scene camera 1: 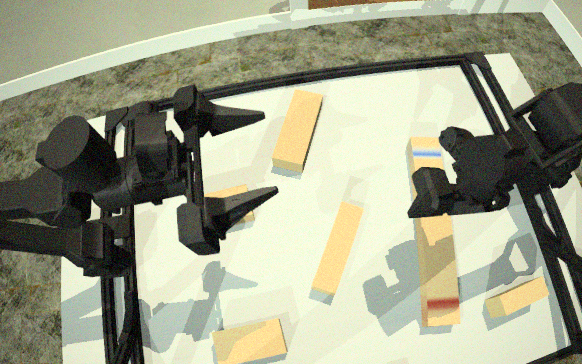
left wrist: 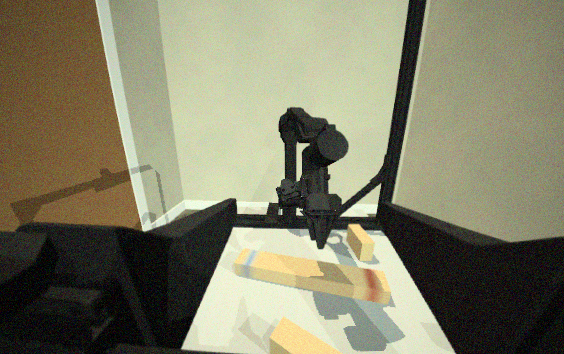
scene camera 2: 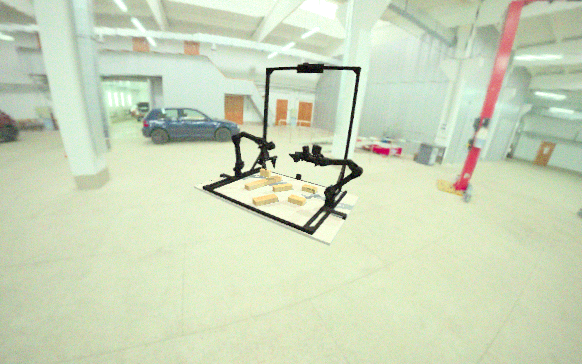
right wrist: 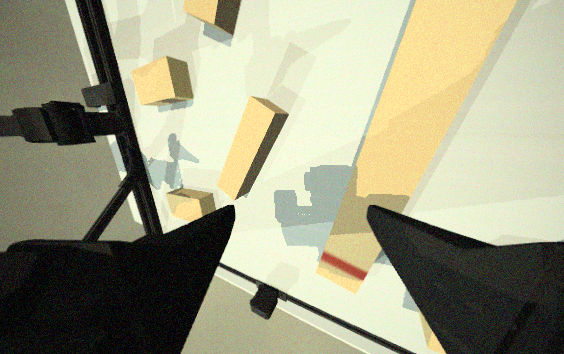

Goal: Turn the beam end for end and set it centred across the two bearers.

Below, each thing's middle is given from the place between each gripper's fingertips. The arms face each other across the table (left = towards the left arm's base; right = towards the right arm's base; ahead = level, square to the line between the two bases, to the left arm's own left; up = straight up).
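The beam (scene camera 1: 439, 293) is 28 cm to the right of my left hand and 4 cm behind it, and it sits 32 cm below that hand.
From my right hand, I find the beam 10 mm ahead and 60 mm to the right, at 130 mm below.
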